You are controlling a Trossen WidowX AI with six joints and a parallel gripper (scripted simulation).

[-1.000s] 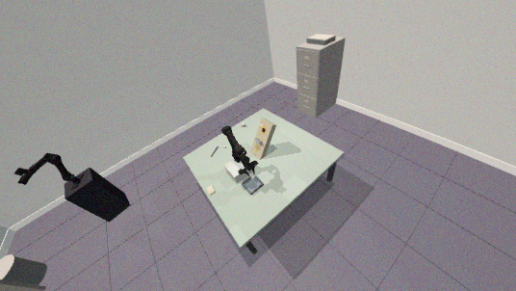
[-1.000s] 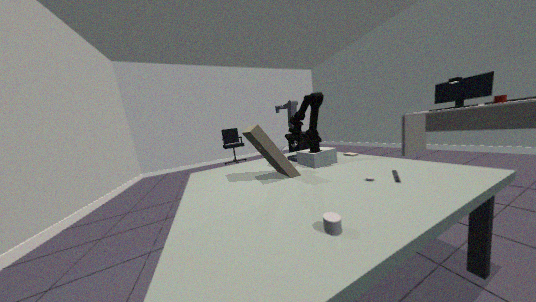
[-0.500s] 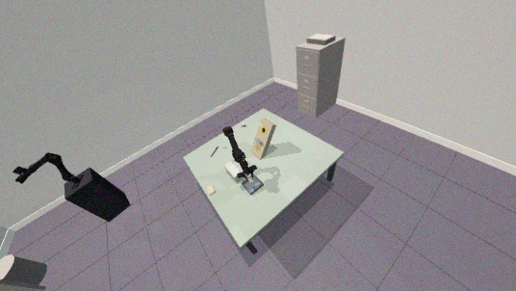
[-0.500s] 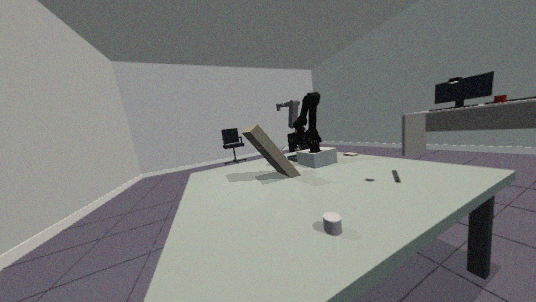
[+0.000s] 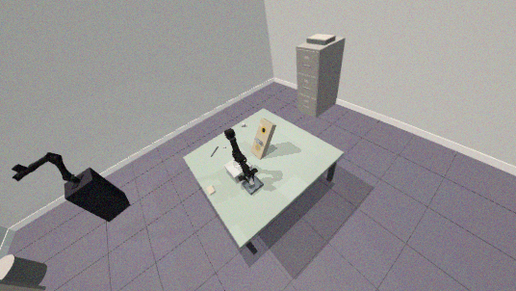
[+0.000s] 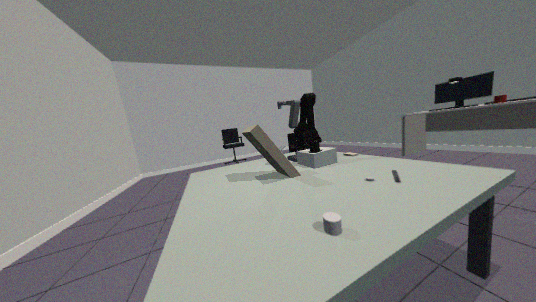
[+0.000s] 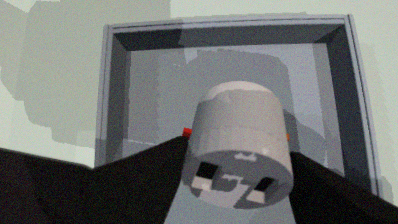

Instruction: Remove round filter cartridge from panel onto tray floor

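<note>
The round grey filter cartridge is right at my gripper tip. Round my gripper tip: small tan piece 30 cm behind, 29 cm to the left, 4 cm below; grey square tray 4 cm below; tan service panel 43 cm ahead, 21 cm to the left, 12 cm above.
</note>
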